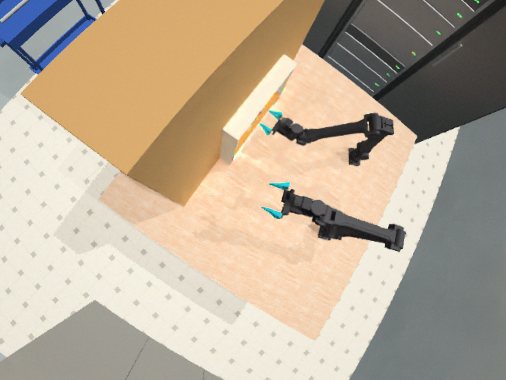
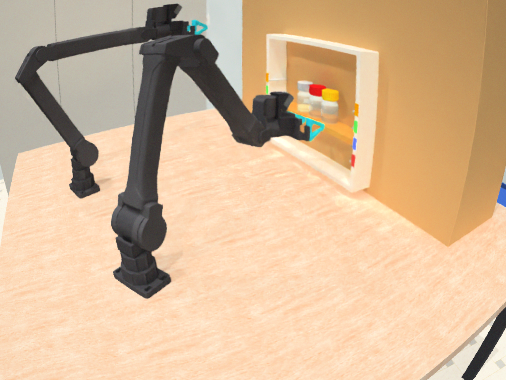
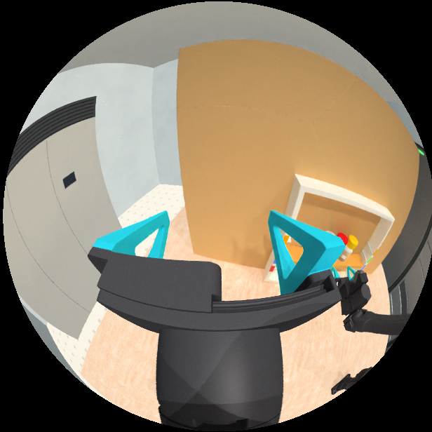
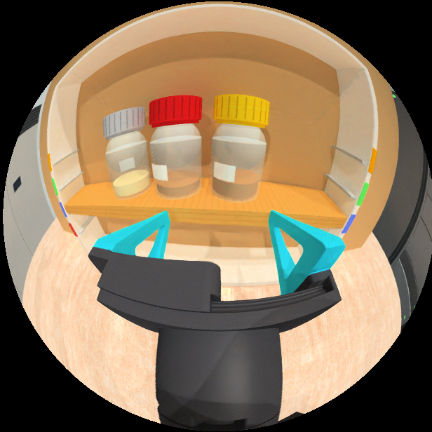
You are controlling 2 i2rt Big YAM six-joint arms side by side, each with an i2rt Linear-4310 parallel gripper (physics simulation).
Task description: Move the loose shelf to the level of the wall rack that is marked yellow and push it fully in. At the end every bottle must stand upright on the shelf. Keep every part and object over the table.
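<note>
The loose shelf is an orange wooden board inside the white wall rack, its ends near the blue marks. Edge marks run orange, green, blue, red downward; the top orange mark is the most yellow-like. A grey-lidded bottle, a red-lidded bottle and a yellow-lidded bottle stand upright on it. My right gripper is open and empty, close before the shelf's front edge. My left gripper is open and empty, away from the rack.
The rack is set in a tall brown block at the back of the wooden table. Thin ledges show on the rack's inner side walls above and below the shelf. A dark server cabinet stands beyond the table.
</note>
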